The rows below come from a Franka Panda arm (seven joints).
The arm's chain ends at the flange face. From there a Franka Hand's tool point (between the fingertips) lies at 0.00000 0.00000 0.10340 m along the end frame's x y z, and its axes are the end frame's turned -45 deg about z.
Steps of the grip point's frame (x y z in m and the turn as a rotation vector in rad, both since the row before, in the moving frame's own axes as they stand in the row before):
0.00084, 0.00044, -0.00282, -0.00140, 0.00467, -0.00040
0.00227, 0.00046, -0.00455, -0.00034, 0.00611, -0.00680
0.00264, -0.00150, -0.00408, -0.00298, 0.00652, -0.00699
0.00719, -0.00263, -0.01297, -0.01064, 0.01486, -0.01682
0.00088, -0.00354, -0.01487, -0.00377, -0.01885, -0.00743
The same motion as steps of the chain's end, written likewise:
0.00046, -0.00004, -0.00282, 0.00231, 0.00429, -0.00040
0.00146, -0.00086, -0.00455, 0.00408, 0.00456, -0.00680
0.00011, -0.00267, -0.00408, 0.00250, 0.00672, -0.00699
0.00136, -0.00662, -0.01295, 0.00298, 0.01803, -0.01682
-0.00078, -0.00478, -0.01485, -0.01599, -0.01066, -0.00743

